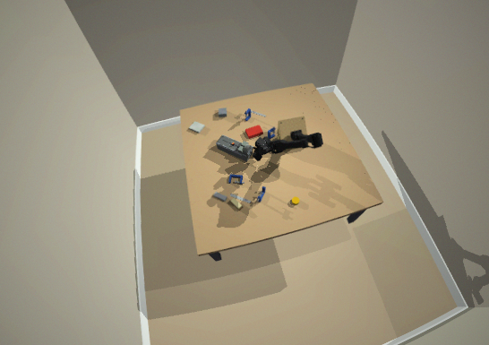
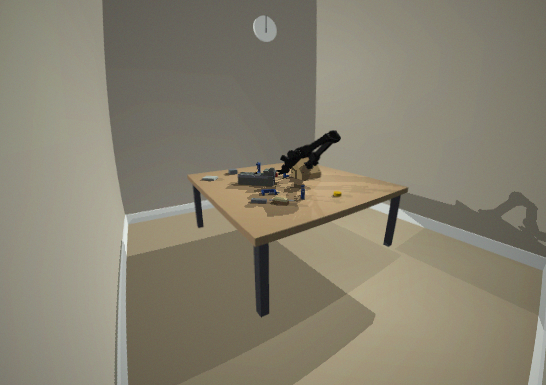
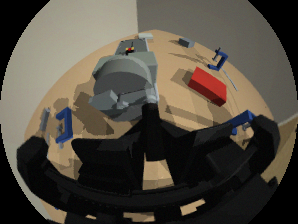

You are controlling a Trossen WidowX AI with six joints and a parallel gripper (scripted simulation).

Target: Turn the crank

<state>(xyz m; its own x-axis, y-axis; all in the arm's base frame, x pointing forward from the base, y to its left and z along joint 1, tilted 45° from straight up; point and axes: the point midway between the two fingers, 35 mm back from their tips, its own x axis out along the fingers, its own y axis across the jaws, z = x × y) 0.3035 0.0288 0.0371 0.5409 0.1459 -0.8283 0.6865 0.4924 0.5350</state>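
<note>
Right now the red pointer is 140 mm ahead of my gripper tip, 90 mm to the right of it and 10 mm above it. From my gripper tip the other things lie so: tan block: 220 mm ahead, 350 mm to the left, 50 mm below; dark crank handle: 10 mm behind, 10 mm to the left, 30 mm above; yellow disc: 160 mm behind, 430 mm to the left, 60 mm below.
</note>
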